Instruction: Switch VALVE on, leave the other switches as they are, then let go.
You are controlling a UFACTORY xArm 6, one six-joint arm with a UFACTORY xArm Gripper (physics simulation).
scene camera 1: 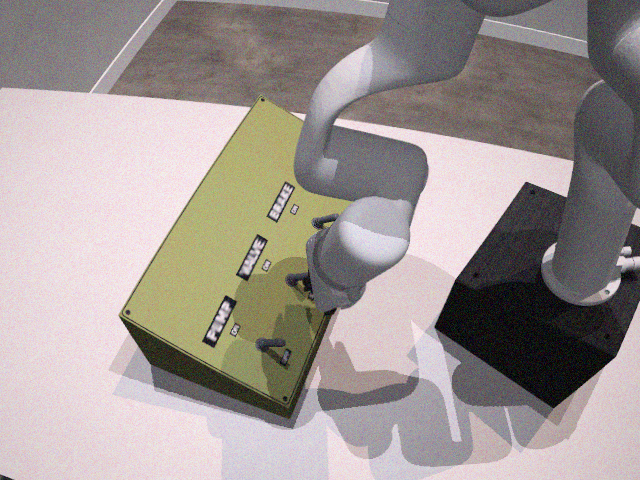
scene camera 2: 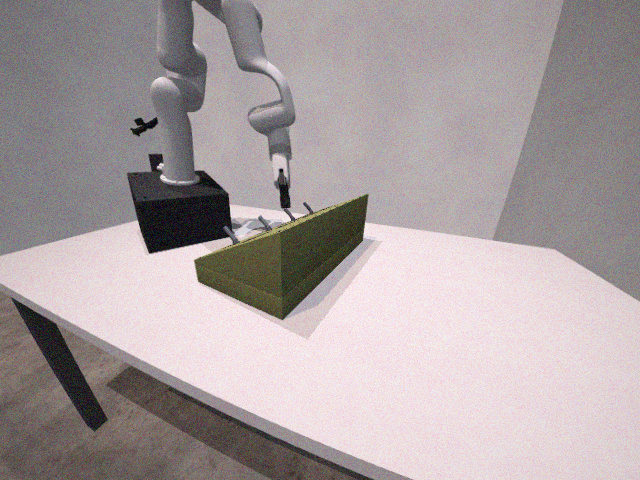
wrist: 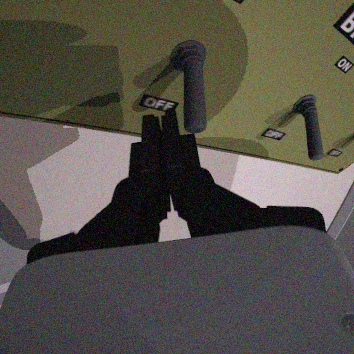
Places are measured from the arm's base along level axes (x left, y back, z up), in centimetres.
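Pixels of known places: gripper, fingertip midpoint: (scene camera 1: 313,285) (scene camera 2: 285,207) (wrist: 164,135); arm's base, link origin: (scene camera 1: 580,272) (scene camera 2: 180,179).
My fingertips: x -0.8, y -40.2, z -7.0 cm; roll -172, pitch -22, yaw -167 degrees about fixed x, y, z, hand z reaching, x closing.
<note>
For each thing: its top centre in the pictures, then the offset to it from my fingertips. "pt": a spot on its surface instead. Level surfaces: height alone.
- VALVE lever, top centre: (wrist: 210,101) (scene camera 1: 301,270) (scene camera 2: 289,208) dx -2.2, dy -1.8, dz +0.5 cm
- PUMP lever, top centre: (scene camera 1: 271,337) (scene camera 2: 308,202) dx +9.2, dy -5.5, dz +0.5 cm
- BRAKE lever, top centre: (wrist: 329,141) (scene camera 1: 327,212) (scene camera 2: 264,216) dx -13.7, dy +1.8, dz +0.5 cm
- FEED lever, surface spot: (scene camera 2: 230,235) pt dx -25.7, dy +5.1, dz -1.4 cm
- white table, surface height: dz -12.5 cm
The olive panel (scene camera 1: 206,206) (scene camera 2: 323,248) (wrist: 280,50) carries a row of dark levers. The VALVE lever (scene camera 1: 294,279) (scene camera 2: 290,214) (wrist: 195,95) leans towards its OFF label (wrist: 159,103), at the panel's low edge. The PUMP lever (scene camera 1: 271,343) (scene camera 2: 308,208) and BRAKE lever (scene camera 1: 324,220) (scene camera 2: 264,223) (wrist: 313,132) also lean to the OFF side. My gripper (scene camera 2: 285,206) (wrist: 164,135) is shut and empty. Its tips are close to the VALVE lever's free end, on its low-edge side; whether they touch is unclear. In scene camera 1 the arm hides most of it.
The FEED lever (scene camera 2: 230,235) stands at the panel's far end from PUMP; the arm hides it in scene camera 1. The black base block (scene camera 1: 496,330) (scene camera 2: 183,222) stands on the white table (scene camera 1: 62,206) (scene camera 2: 439,335), facing the panel's low edge.
</note>
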